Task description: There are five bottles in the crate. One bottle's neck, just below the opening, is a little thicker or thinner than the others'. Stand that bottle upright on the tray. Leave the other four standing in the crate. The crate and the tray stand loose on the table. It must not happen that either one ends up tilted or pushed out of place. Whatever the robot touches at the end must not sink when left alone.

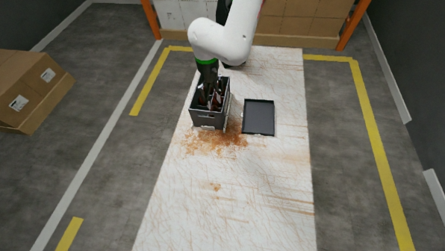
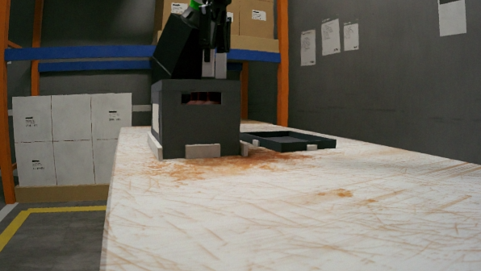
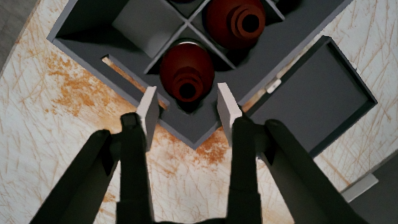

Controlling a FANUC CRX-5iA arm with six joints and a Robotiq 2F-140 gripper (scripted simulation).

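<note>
Now: hand 90 mm past the grey crate, 50 mm to the left of it and 130 mm above it. From my hand the other things lie so: dark tray: 100 mm behind, 240 mm to the left, 200 mm below.
</note>
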